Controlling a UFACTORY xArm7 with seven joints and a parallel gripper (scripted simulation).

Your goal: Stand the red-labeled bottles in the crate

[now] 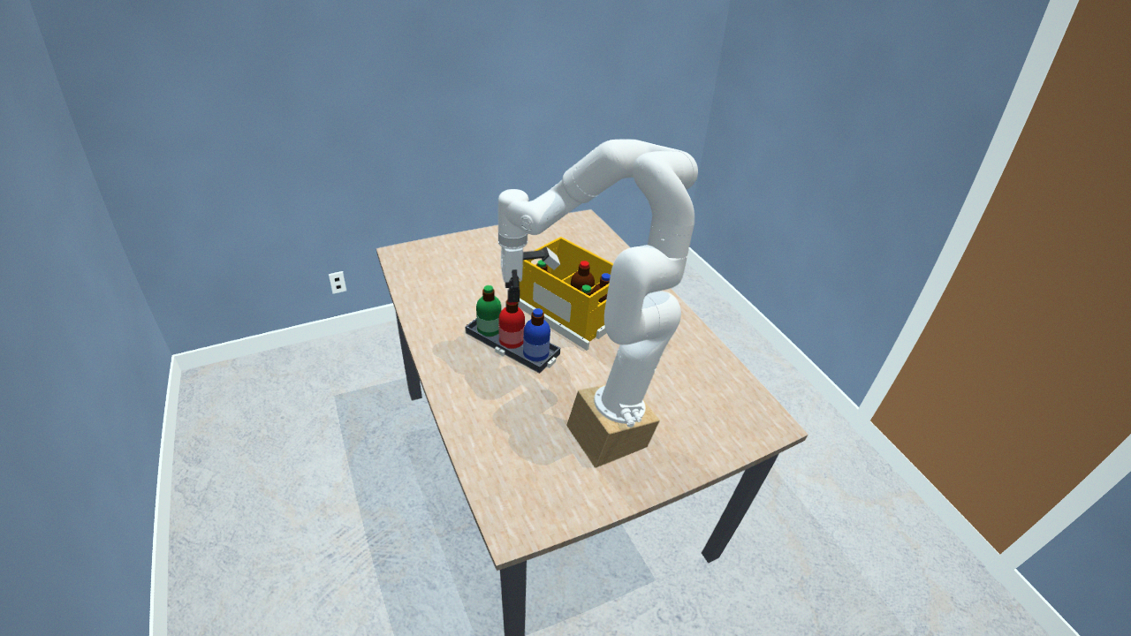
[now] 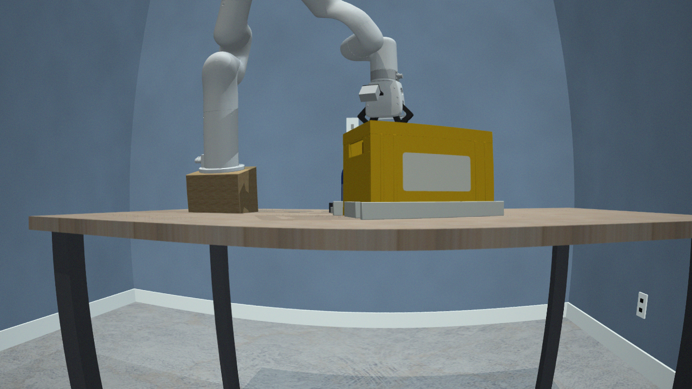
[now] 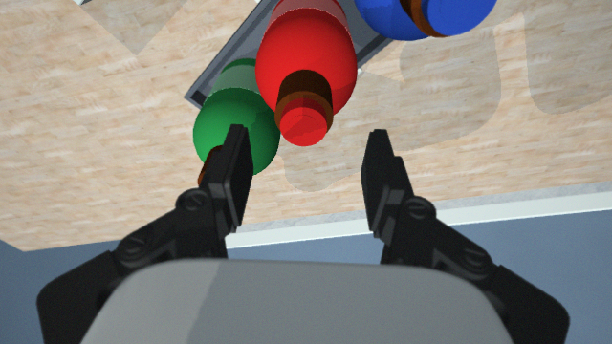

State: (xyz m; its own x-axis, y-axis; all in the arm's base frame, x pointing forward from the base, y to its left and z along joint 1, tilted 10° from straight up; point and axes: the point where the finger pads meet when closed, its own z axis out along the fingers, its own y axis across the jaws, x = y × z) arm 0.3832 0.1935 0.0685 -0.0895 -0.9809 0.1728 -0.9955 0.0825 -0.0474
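Right now my hand is 110 mm above the red-labeled bottle. Round my hand: blue bottle: 60 mm behind, 60 mm to the right, 110 mm below; then green-labeled bottle: 70 mm ahead, 50 mm to the left, 110 mm below; then dark tray: 180 mm below.
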